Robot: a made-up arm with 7 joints.
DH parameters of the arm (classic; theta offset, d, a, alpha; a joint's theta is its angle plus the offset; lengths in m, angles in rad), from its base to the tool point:
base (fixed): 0 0.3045 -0.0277 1.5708
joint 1: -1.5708 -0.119 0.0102 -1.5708
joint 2: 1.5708 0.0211 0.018 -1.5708
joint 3: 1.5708 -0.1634 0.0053 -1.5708
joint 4: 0 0.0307 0.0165 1.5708
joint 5: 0 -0.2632 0.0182 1.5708
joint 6: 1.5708 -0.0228 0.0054 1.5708
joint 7: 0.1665 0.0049 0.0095 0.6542
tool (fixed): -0.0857 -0.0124 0 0
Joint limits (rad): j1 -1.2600..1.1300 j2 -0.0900..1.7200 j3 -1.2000..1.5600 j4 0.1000..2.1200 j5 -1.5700..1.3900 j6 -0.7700..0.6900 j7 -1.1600..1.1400
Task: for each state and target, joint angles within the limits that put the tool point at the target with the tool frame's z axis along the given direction. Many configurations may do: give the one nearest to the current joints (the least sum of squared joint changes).
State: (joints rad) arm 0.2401 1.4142 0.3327 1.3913 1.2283 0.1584 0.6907
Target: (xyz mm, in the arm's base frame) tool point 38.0 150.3 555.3 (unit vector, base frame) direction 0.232 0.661 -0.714
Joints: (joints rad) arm 1.0870 1.7200 0.4011 2.1116 0.8522 0.5612 1.1400
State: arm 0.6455 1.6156 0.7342 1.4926 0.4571 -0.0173 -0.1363
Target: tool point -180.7 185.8 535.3 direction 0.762 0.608 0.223
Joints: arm 1.1300 1.7200 1.2382 1.8894 0.3889 0.4533 0.3251
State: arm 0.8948 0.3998 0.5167 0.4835 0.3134 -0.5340 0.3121
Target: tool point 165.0 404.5 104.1 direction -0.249 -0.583 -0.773
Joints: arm -0.0717 0.6851 0.6757 1.0333 0.2668 0.1307 0.5871
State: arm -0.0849 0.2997 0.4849 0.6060 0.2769 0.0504 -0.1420
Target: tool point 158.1 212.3 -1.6 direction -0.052 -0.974 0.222
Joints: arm -0.2328 0.0192 0.4838 1.2854 0.8442 0.5897 0.1152
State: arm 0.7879 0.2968 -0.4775 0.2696 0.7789 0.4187 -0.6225
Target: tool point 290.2 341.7 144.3 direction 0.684 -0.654 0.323
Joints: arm 0.7822 0.5727 0.3984 0.3539 1.3900 0.2518 -0.5129
